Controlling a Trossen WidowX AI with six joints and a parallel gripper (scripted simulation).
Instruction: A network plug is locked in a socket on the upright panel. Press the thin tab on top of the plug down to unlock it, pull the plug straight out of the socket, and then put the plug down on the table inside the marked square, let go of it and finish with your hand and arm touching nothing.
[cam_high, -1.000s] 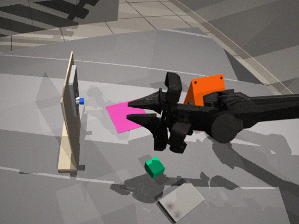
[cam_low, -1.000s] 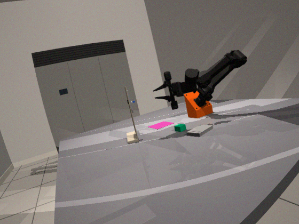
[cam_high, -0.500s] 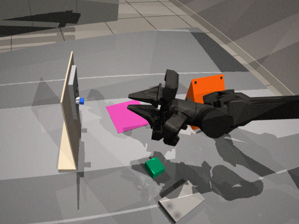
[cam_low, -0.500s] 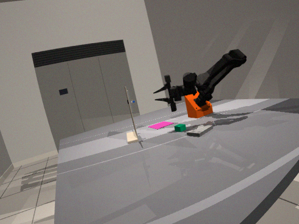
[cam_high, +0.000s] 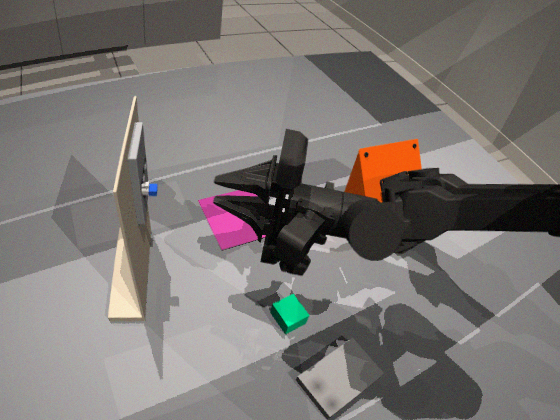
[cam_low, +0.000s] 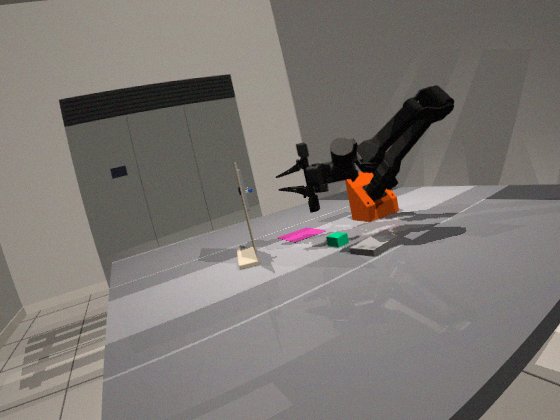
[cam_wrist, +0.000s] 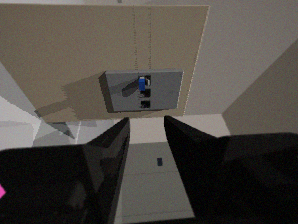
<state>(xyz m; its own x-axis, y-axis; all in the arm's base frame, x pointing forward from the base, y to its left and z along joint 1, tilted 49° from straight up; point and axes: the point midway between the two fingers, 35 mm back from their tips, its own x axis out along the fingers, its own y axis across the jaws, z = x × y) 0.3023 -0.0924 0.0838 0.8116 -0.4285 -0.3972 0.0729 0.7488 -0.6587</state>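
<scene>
My gripper tip is now 8 cm short of the network plug and 3 cm to the left of it. From my gripper tip the other things lie so: green cube: 17 cm below, 12 cm to the left, 8 cm behind; then magenta marked square: 19 cm below, 10 cm behind, 9 cm to the right; then socket panel: 10 cm ahead, 7 cm below, 5 cm to the right.
</scene>
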